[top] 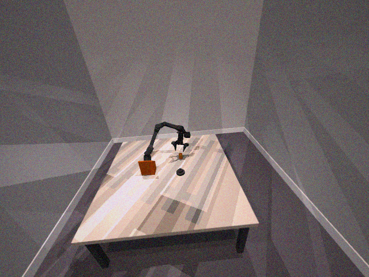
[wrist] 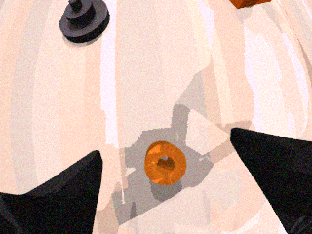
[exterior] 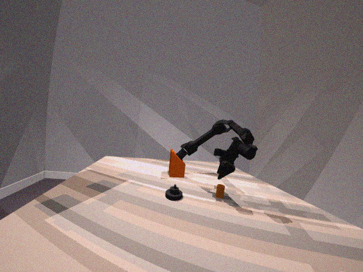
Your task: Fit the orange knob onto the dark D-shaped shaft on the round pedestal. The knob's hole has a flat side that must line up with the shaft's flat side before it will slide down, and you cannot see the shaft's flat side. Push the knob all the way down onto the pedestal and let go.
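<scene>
Right now my gripper tip is 8 cm above the orange knob, 2 cm to the right of it and 1 cm short of it. From my gripper tip the other things lie so: pedestal 22 cm to the right, 8 cm below, 2 cm ahead.
</scene>
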